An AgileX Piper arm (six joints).
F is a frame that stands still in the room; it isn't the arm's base.
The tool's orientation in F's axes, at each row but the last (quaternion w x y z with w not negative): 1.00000, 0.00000, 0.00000, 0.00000; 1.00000, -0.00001, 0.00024, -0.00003; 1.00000, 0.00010, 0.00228, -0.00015; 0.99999, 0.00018, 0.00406, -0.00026; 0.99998, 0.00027, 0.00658, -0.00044; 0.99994, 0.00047, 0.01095, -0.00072; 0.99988, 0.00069, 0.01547, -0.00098; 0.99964, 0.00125, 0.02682, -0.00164
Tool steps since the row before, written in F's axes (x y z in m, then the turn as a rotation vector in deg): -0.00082, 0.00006, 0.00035, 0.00, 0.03, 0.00; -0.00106, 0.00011, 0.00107, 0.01, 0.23, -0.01; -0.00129, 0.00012, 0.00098, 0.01, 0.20, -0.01; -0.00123, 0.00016, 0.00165, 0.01, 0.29, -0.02; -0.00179, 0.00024, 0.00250, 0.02, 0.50, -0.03; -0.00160, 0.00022, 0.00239, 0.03, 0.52, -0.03; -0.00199, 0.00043, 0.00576, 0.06, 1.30, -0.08; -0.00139, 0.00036, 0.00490, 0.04, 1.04, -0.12
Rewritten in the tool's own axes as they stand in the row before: -0.00082, 0.00006, 0.00035, 0.00, 0.03, 0.00; -0.00106, 0.00011, 0.00107, 0.01, 0.23, -0.01; -0.00129, 0.00012, 0.00097, 0.01, 0.20, -0.01; -0.00124, 0.00016, 0.00164, 0.01, 0.29, -0.02; -0.00182, 0.00024, 0.00248, 0.02, 0.50, -0.03; -0.00165, 0.00022, 0.00235, 0.03, 0.52, -0.03; -0.00217, 0.00043, 0.00570, 0.06, 1.30, -0.08; -0.00165, 0.00037, 0.00482, 0.04, 1.04, -0.12
